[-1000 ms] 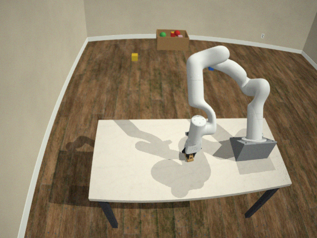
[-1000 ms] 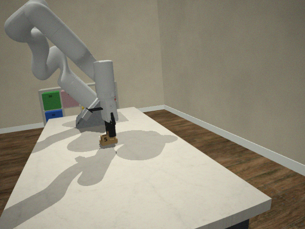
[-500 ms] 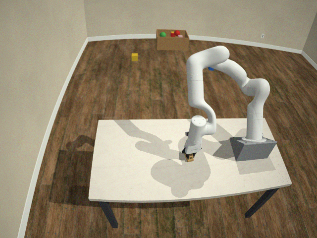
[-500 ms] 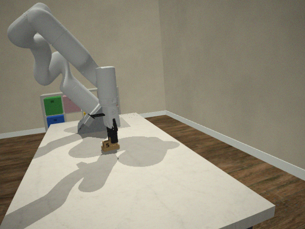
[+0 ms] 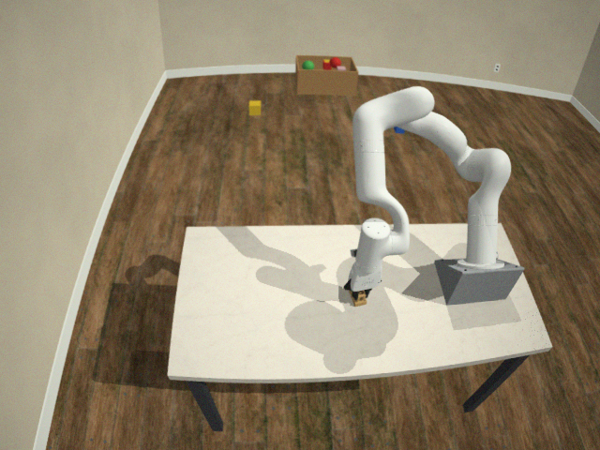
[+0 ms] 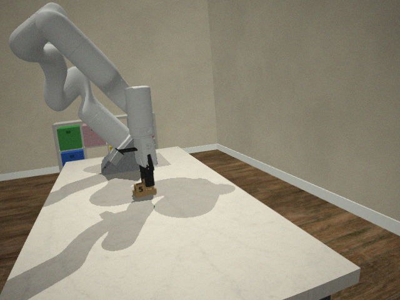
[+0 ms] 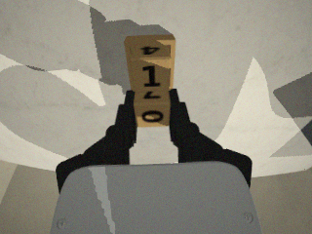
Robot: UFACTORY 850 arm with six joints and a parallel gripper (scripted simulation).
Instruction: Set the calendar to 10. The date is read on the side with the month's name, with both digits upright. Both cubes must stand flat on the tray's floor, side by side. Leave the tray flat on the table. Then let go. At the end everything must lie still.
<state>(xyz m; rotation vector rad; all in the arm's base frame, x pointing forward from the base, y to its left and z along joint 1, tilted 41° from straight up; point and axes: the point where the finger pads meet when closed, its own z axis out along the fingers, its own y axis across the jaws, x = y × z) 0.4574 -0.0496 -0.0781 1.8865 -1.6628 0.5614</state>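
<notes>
The wooden tray is 20 mm to the right of my hand and 40 mm below it. Also, from my hand: cube 10 mm below.
</notes>
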